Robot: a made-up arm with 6 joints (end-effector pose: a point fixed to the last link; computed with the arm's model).
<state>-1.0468 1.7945 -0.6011 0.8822 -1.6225 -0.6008</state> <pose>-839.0 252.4 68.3 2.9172 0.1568 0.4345</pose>
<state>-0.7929 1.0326 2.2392 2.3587 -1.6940 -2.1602</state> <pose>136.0 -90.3 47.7 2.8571 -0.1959 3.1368</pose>
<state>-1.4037 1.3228 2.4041 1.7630 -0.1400 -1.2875</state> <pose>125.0 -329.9 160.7 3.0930 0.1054 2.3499</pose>
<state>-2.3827 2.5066 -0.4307 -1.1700 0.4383 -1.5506</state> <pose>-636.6 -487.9 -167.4 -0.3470 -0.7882 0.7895</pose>
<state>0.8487 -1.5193 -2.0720 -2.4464 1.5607 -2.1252</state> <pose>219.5 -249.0 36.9 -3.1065 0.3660 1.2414</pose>
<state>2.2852 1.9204 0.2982 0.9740 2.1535 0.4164</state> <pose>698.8 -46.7 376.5 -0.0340 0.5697 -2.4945</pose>
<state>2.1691 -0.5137 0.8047 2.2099 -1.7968 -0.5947</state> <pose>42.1 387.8 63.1 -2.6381 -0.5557 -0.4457</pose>
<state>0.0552 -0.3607 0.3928 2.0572 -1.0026 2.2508</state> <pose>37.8 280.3 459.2 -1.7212 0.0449 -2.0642</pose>
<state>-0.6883 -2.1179 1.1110 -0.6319 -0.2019 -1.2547</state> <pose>-386.3 -365.1 -3.4 2.6681 0.1381 1.1291</pose>
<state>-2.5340 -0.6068 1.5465 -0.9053 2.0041 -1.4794</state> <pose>24.1 -128.0 9.2 -1.6335 -1.1574 -0.4985</pose>
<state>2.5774 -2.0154 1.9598 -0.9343 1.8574 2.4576</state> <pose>342.3 235.2 68.5 0.1178 -0.6257 -1.7109</pose>
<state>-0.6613 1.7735 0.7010 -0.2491 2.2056 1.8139</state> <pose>-590.0 318.5 -201.4 2.1870 -0.9748 -0.8279</pose>
